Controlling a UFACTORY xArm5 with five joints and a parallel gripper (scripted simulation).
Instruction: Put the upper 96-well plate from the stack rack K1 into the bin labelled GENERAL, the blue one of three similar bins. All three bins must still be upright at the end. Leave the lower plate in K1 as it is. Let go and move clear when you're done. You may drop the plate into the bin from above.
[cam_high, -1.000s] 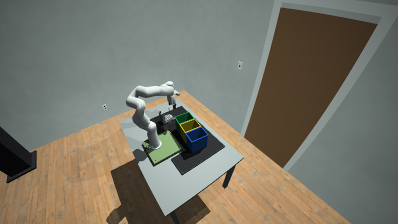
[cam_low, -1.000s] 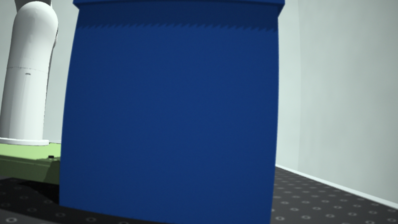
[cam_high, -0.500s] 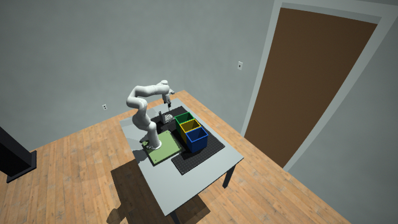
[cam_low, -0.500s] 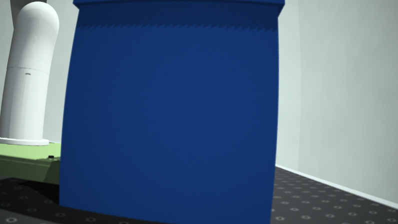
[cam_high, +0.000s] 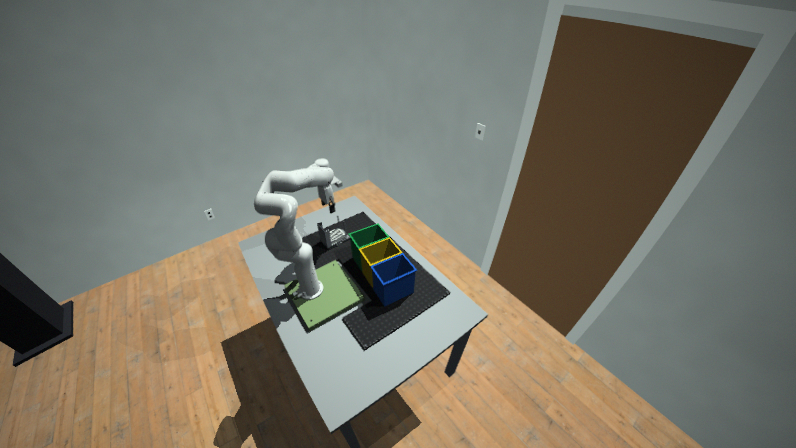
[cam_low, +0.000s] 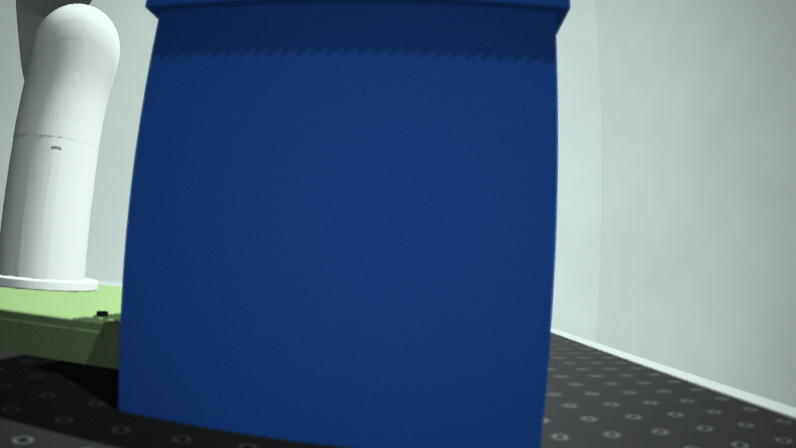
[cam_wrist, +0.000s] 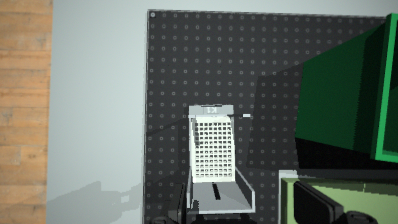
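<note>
Now: hand 22 cm above the white 96-well plate. Also, from my hand: blue bin (1 cm ahead, 52 cm to the right, 17 cm below); then yellow bin (4 cm ahead, 39 cm to the right, 17 cm below); then green bin (7 cm ahead, 27 cm to the right, 17 cm below).
</note>
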